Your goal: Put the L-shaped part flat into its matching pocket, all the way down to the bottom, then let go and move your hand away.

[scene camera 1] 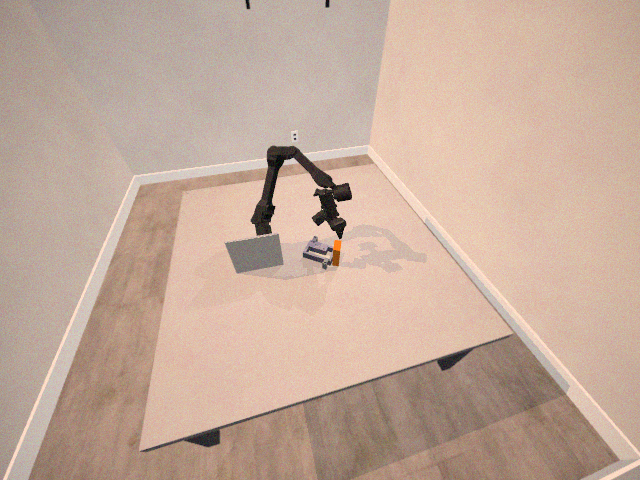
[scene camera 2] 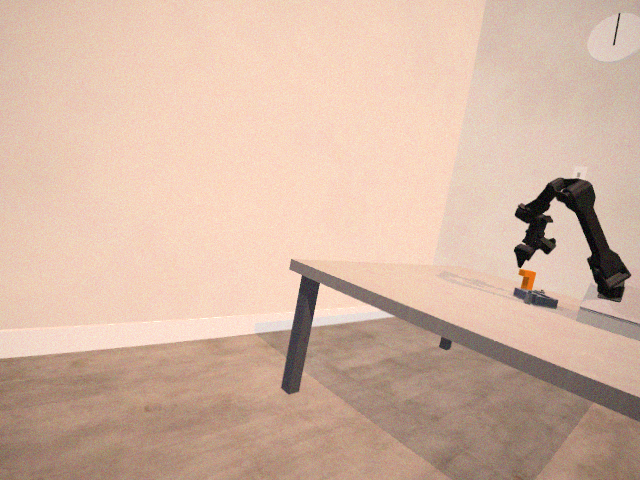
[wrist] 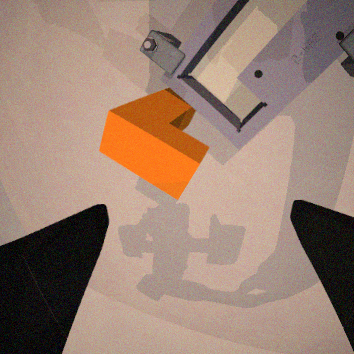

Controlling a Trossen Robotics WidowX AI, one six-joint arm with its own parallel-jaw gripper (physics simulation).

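Where they show: gripper, fingertip midpoint: (scene camera 1: 336, 234) (scene camera 2: 523, 264) (wrist: 201, 212); arm's base at its link origin: (scene camera 1: 264, 236) (scene camera 2: 611, 292).
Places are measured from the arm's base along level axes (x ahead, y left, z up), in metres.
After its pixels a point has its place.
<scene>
The orange L-shaped part (scene camera 1: 337, 253) @(x 0.297, y -0.168, z -0.027 m) (scene camera 2: 527, 279) @(x 0.298, y -0.135, z -0.040 m) (wrist: 150, 150) @(x 0.301, y -0.134, z -0.006 m) stands upright at the near end of the purple-grey pocket block, outside the pocket. In scene camera 2 one arm juts out sideways at its top. Whether it touches the block is unclear. The pocket block (scene camera 1: 316, 257) @(x 0.214, y -0.118, z -0.085 m) (scene camera 2: 545, 299) @(x 0.192, y -0.032, z -0.086 m) (wrist: 295, 60) @(x 0.249, y -0.055, z -0.079 m) lies on the table, with its pocket facing up and partly cut off in the wrist view. My gripper (scene camera 1: 327, 229) @(x 0.316, y -0.097, z 0.019 m) (scene camera 2: 534, 259) @(x 0.316, y -0.097, z 0.019 m) (wrist: 201, 212) @(x 0.316, y -0.097, z 0.019 m) is open and empty, above the table near the part. In the wrist view the part is ahead of the fingertips, left of centre.
A clamp-like grey lug (wrist: 167, 52) @(x 0.248, y -0.150, z -0.074 m) sits beside the block, close to the orange part. Another lug shows at the right edge of the wrist view. A tilted grey panel (scene camera 1: 255, 253) @(x -0.049, y -0.089, z -0.004 m) stands near the arm's base. The table (scene camera 1: 310, 351) @(x 0.083, y -0.510, z -0.116 m) (scene camera 2: 413, 289) @(x 0.465, y 0.432, z -0.116 m) carries everything.
</scene>
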